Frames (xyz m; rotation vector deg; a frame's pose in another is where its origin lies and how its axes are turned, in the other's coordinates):
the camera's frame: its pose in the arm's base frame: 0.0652 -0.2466 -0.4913 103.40 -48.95 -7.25
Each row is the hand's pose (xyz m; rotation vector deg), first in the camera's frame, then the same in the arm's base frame.
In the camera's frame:
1: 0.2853 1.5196 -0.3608 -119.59 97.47 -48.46
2: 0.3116 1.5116 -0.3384 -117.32 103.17 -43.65
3: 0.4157 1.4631 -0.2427 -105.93 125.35 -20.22
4: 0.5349 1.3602 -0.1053 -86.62 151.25 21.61
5: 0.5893 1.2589 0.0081 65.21 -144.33 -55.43
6: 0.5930 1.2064 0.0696 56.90 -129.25 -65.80
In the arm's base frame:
1: -0.2975 -0.3774 1.0489 -16.44 63.96 2.56
2: -0.2848 -0.4095 1.0409 -16.91 63.48 8.30
3: -0.2294 -0.5394 0.9919 -19.89 59.42 33.02
4: -0.1558 -0.7024 0.8837 -29.95 48.80 68.71
5: -0.1195 -0.8078 0.7669 -48.86 36.62 93.62
6: -0.1200 -0.8498 0.6977 -64.16 30.71 101.26

